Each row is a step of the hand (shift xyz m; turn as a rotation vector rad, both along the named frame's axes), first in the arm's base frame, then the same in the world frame.
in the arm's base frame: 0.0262 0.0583 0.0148 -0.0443 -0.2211 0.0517
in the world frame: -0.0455 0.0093 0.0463 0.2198 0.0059 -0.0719
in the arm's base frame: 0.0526 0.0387 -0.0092 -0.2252 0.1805 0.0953
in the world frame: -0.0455 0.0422 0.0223 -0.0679 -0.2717 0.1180
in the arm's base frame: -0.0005 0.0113 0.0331 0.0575 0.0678 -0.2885
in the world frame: 0.0076 -0.0069 0.0334 -0.2149 0.0707 -0.1999
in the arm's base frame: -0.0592 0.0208 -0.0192 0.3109 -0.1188 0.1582
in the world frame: -0.0182 -0.0600 -0.0194 0.1334 0.3111 0.1458
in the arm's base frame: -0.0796 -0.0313 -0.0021 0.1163 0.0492 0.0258
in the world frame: 0.0377 -0.0687 -0.0343 -0.0462 0.0971 0.0711
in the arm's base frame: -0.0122 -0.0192 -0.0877 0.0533 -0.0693 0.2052
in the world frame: -0.0272 0.0027 -0.0864 0.1560 0.0456 0.1528
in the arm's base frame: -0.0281 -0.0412 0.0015 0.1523 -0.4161 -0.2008
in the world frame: 0.0398 -0.0171 -0.0247 0.2233 0.2710 -0.3367
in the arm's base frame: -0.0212 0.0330 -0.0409 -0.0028 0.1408 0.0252
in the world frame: -0.0456 -0.0240 -0.0236 -0.1052 -0.0400 0.0883
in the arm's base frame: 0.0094 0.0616 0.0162 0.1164 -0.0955 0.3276
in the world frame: -0.0450 -0.0079 0.0454 0.2314 0.0993 0.2581
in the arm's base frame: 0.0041 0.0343 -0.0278 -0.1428 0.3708 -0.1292
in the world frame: -0.0439 -0.0014 -0.0063 -0.3568 -0.2142 0.0367
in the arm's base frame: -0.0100 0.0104 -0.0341 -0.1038 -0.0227 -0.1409
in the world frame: -0.0248 -0.0084 -0.0262 -0.0374 -0.0788 -0.1534
